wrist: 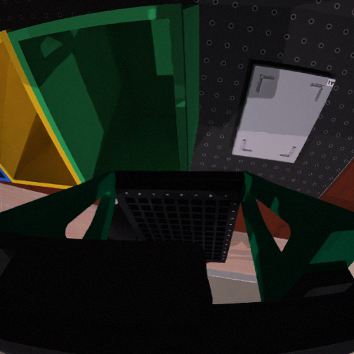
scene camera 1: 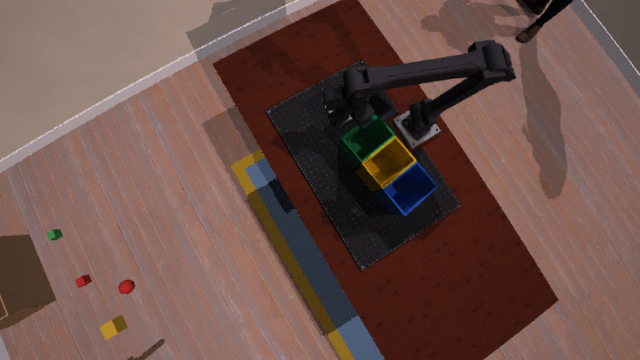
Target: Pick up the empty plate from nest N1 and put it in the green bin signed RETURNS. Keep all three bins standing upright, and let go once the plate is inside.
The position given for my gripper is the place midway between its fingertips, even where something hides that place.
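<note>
My gripper [wrist: 177, 178] is visible. A green bin [scene camera 1: 356, 145] appears in the wrist view too [wrist: 121, 92]. Also present: a yellow bin [scene camera 1: 392, 159], a blue bin [scene camera 1: 402, 195], a black plate [wrist: 198, 206] and a pale nest [wrist: 279, 117].
</note>
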